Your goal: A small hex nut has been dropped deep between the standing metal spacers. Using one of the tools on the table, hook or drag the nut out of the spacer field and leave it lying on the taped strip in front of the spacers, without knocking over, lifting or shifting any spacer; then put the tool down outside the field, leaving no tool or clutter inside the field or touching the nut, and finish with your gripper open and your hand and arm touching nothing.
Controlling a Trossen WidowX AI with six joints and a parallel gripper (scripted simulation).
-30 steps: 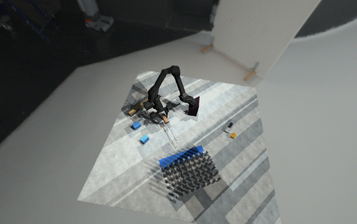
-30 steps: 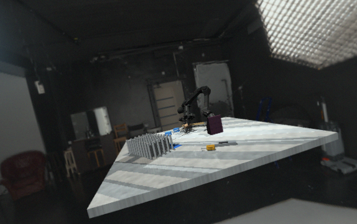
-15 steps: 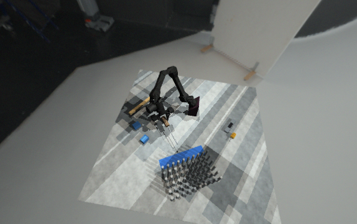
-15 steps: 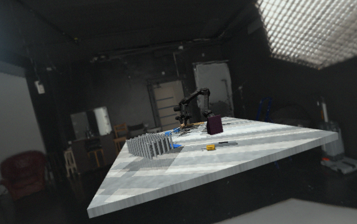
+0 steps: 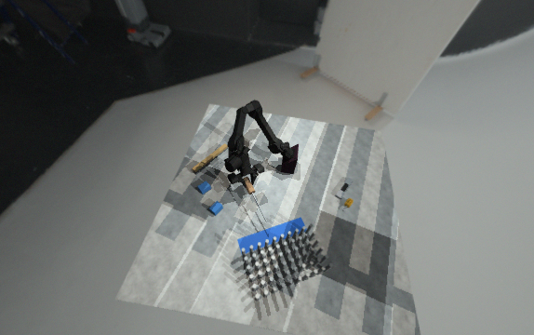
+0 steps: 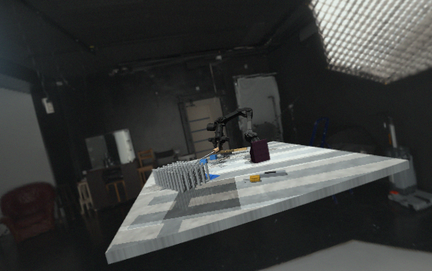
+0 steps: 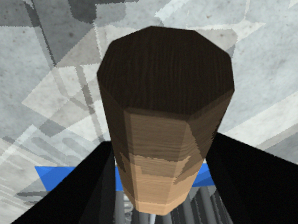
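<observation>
My gripper tip is now 18 cm short of the blue taped strip, 18 cm to the right of it and 12 cm above it. Also, from my gripper tip: yellow-handled tool: 9 cm behind, 56 cm to the left, 10 cm below.
</observation>
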